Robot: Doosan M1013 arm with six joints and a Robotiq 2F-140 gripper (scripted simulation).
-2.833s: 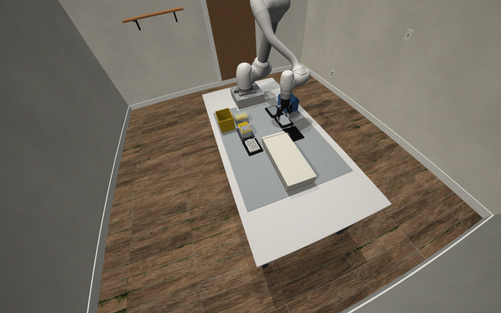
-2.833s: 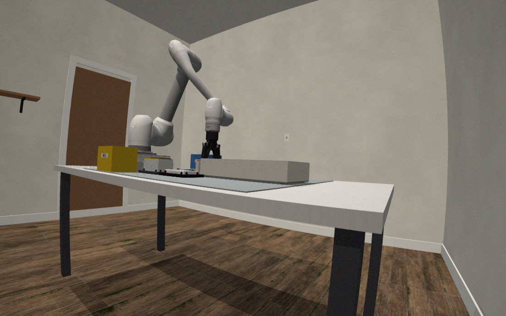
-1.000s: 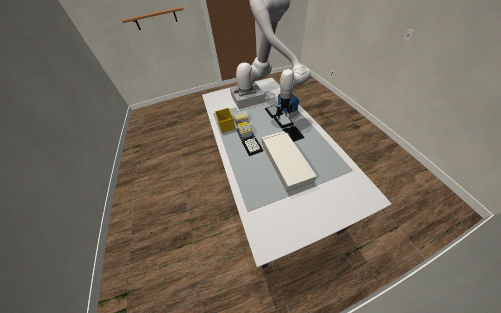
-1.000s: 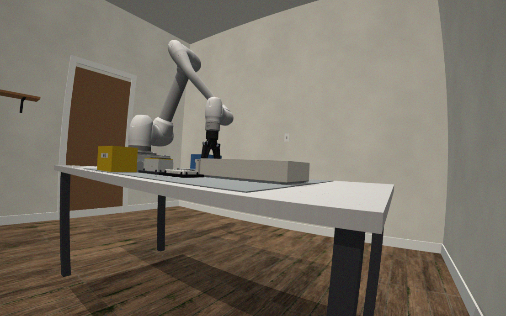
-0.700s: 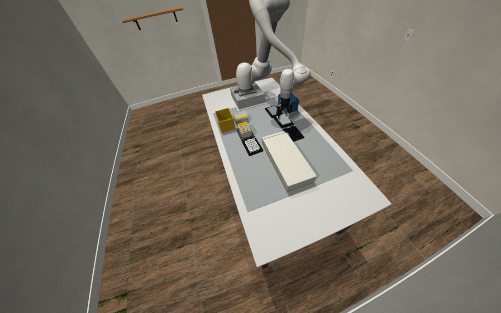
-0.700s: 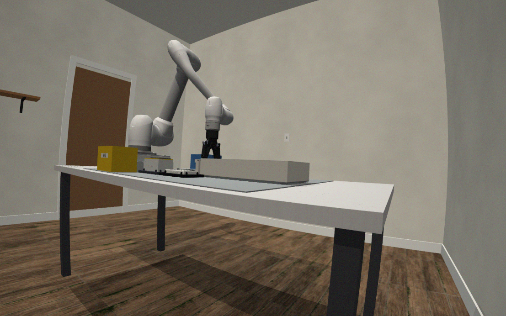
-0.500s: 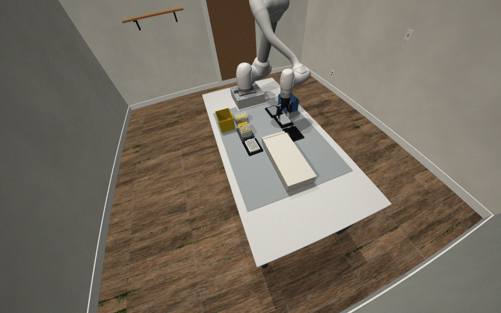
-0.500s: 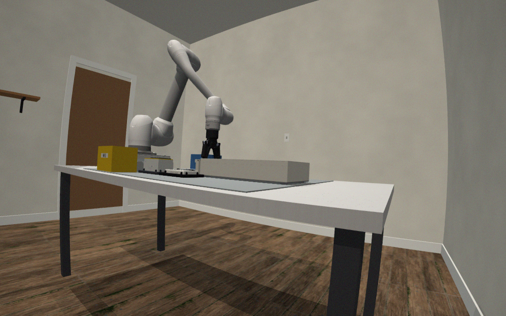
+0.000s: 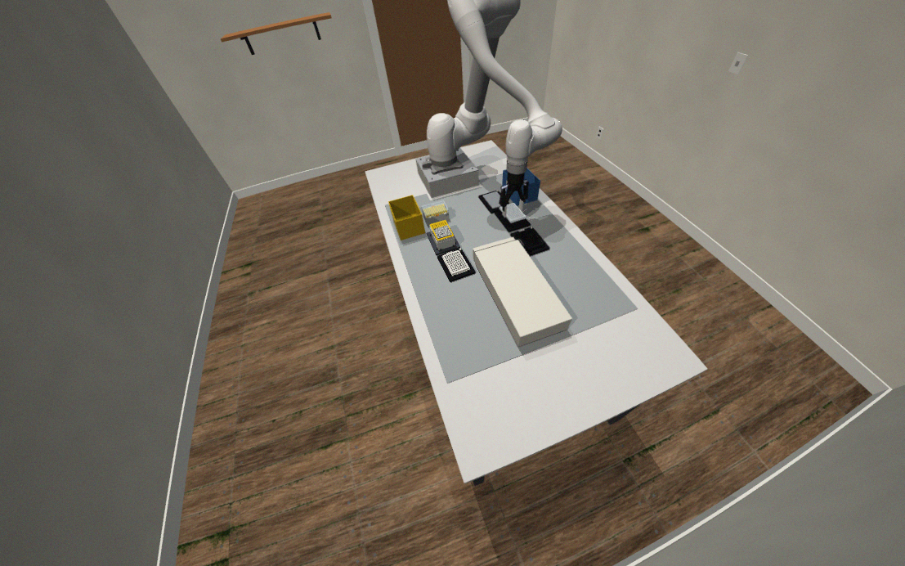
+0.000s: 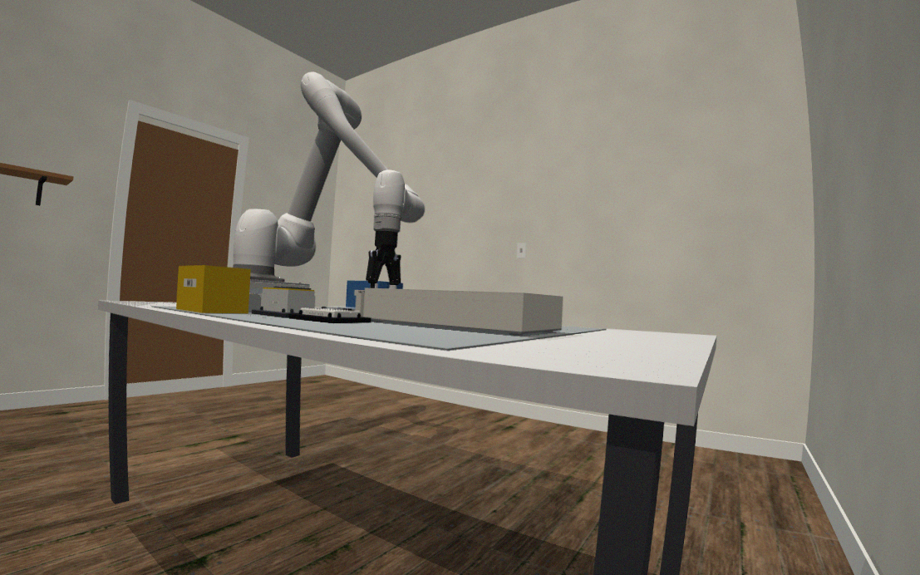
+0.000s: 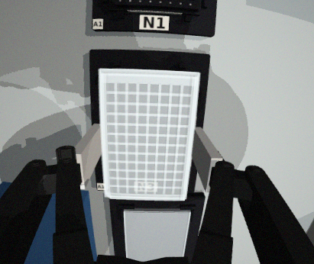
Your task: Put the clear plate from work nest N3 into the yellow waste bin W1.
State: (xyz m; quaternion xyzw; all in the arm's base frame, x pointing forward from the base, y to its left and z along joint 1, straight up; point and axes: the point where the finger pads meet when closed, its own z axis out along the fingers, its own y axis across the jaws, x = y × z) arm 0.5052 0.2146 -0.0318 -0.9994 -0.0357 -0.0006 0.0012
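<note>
The yellow bin W1 is 150 mm behind my hand, 510 mm to the right of it and 30 mm below it. Also, from my hand: yellow tip rack 20 mm ahead, 380 mm to the right, 10 mm below; then clear plate 20 mm below; then blue bin 190 mm behind, 130 mm to the left, 30 mm below.
</note>
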